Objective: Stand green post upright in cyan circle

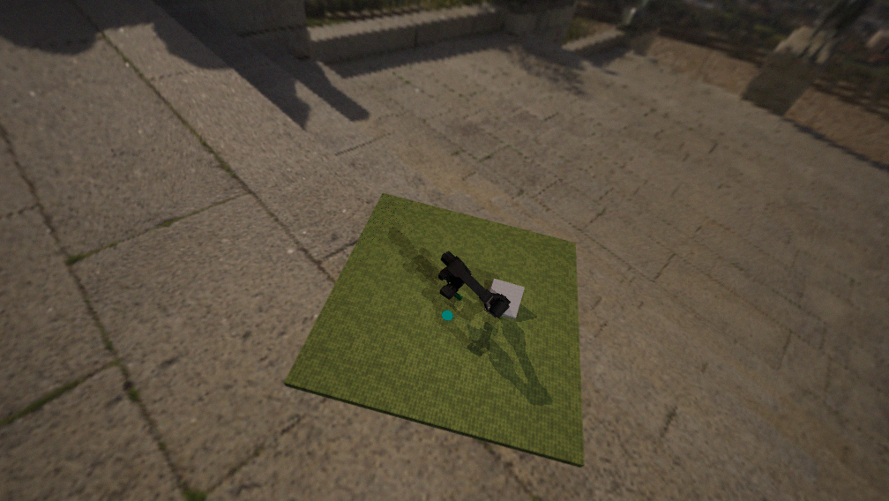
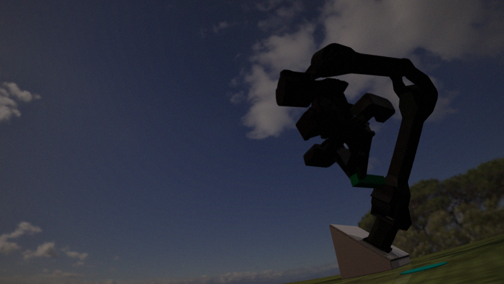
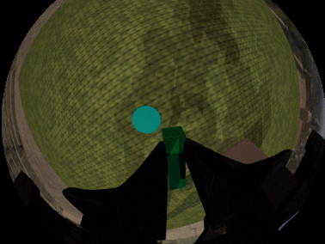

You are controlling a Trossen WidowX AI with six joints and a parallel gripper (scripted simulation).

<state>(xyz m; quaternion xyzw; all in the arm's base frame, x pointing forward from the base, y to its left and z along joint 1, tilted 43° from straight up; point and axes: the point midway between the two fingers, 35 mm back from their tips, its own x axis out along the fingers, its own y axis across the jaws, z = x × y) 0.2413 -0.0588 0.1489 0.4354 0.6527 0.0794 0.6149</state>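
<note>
The cyan circle lies 4 cm to the left of my gripper tip and 14 cm below it. From my gripper tip the other things lie so: green post 2 cm behind, 1 cm to the left.
</note>
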